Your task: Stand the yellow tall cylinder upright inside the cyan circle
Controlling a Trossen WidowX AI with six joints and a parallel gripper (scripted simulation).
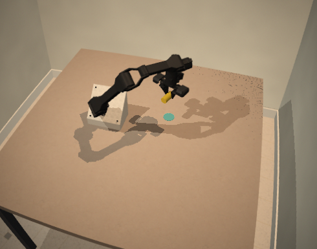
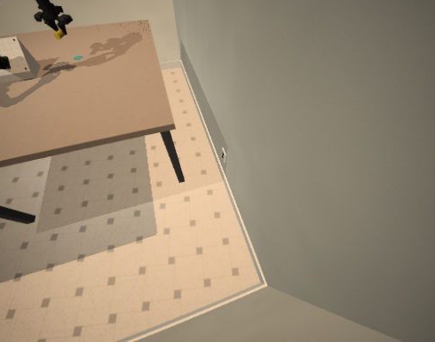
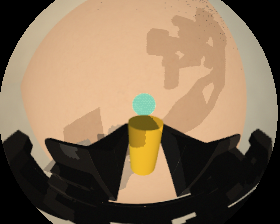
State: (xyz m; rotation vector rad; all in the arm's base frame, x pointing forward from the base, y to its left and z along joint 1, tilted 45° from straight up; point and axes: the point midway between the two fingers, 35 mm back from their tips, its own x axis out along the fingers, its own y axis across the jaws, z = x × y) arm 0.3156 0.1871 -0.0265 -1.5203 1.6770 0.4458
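The cyan circle lies 170 mm below my hand. Round my hand: yellow tall cylinder 10 mm behind, 20 mm to the right, 20 mm below.
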